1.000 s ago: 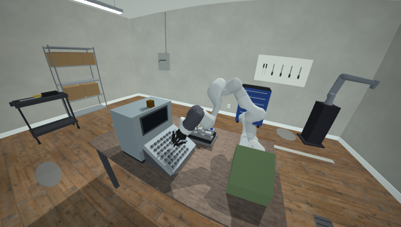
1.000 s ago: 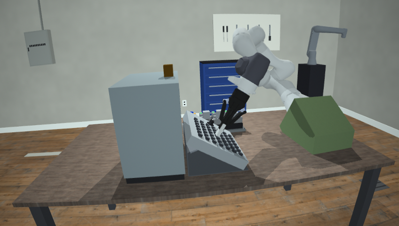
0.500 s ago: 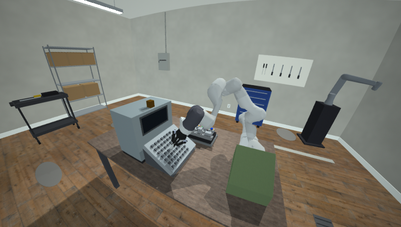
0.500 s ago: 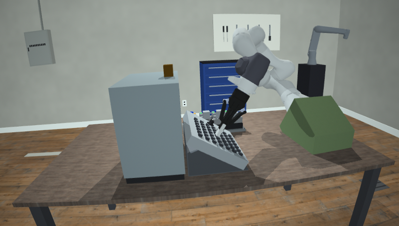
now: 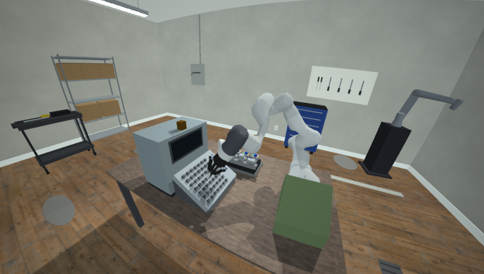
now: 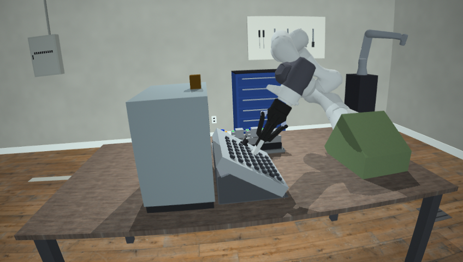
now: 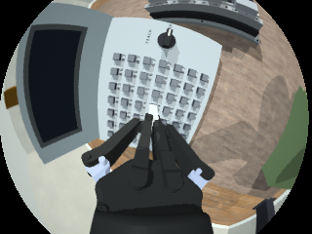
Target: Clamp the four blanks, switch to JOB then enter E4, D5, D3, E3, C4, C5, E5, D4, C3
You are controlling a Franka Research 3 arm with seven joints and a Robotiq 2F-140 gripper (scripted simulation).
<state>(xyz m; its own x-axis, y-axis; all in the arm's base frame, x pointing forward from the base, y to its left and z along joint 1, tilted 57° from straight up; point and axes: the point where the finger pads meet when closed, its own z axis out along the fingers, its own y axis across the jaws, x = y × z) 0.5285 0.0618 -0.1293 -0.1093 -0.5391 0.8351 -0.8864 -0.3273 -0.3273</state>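
Right now the key D3 is 30 mm ahead of my hand, 30 mm to the left of it and 40 mm below it. Round my hand: black selector knob: 10 mm ahead, 170 mm to the right, 30 mm below; sloped keypad: 50 mm ahead, 50 mm to the right, 80 mm below.
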